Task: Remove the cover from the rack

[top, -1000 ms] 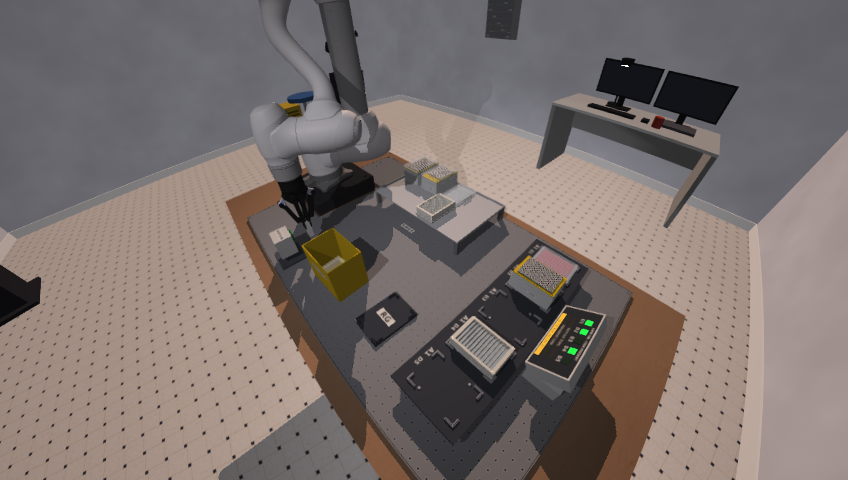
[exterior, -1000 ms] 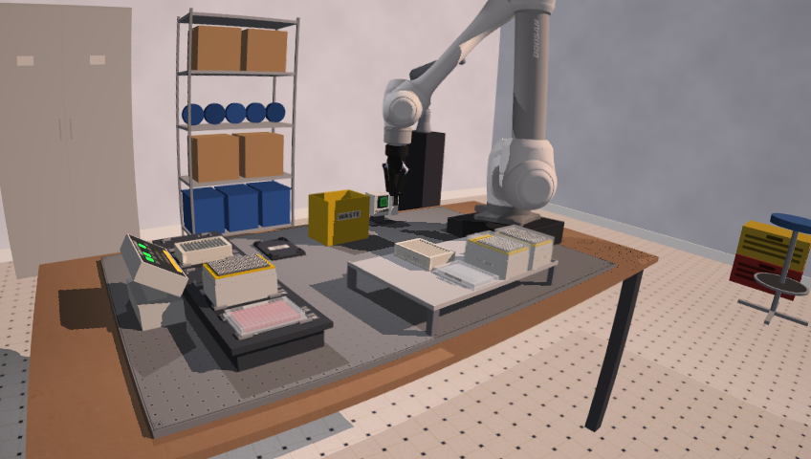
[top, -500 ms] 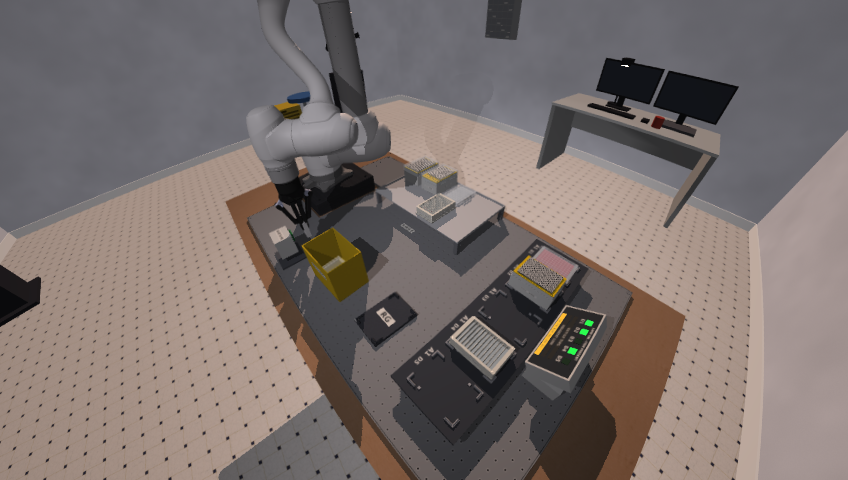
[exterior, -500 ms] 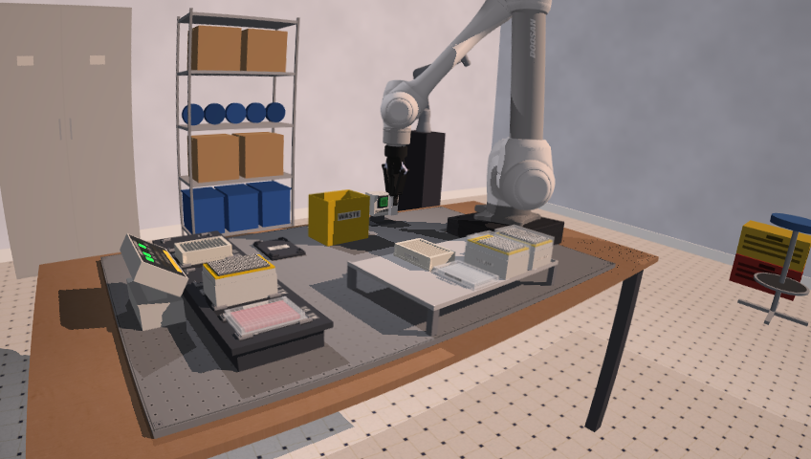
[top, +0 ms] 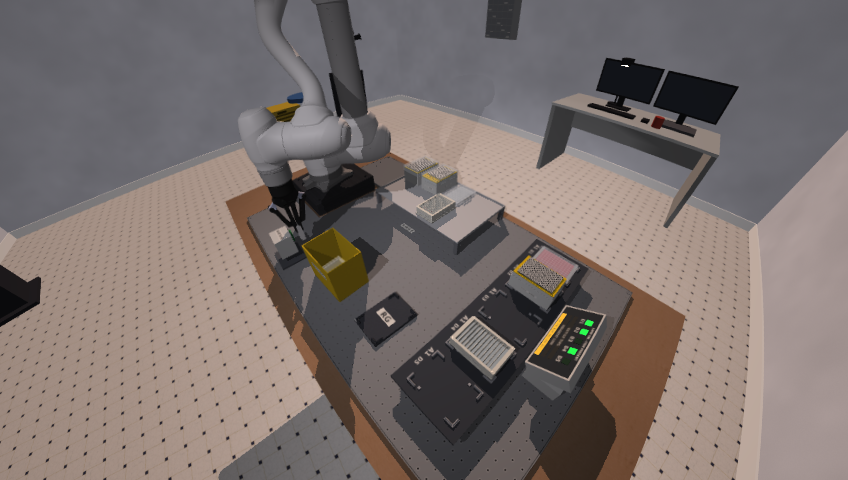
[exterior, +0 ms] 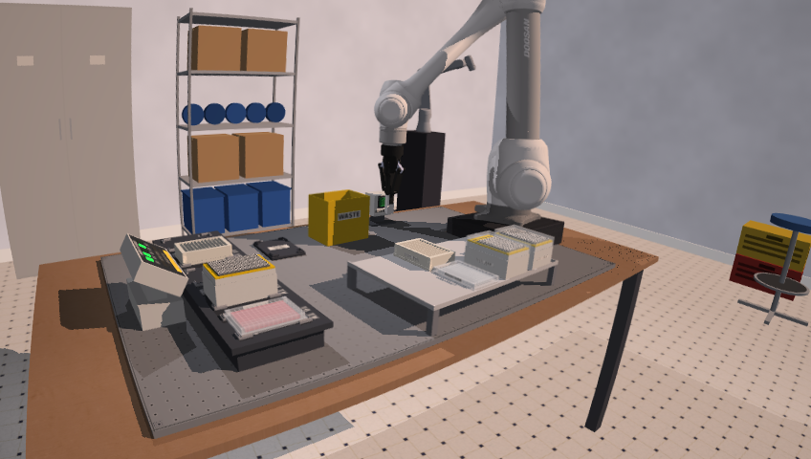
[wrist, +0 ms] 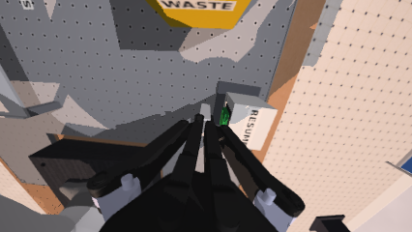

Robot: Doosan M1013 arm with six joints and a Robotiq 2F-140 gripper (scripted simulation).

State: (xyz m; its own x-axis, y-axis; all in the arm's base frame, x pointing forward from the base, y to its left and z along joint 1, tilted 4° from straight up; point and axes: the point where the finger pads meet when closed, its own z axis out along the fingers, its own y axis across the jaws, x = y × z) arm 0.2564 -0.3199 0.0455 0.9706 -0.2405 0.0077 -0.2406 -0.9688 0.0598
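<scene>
The resume key box is 40 mm to the right of my hand, 10 mm below it and 10 mm behind it. Also, from my hand: reservoir: 700 mm ahead, 20 mm below; yellow waste bin: 220 mm ahead, 40 mm below, 20 mm to the right; shelf: 460 mm to the left, 270 mm ahead, 20 mm below.
</scene>
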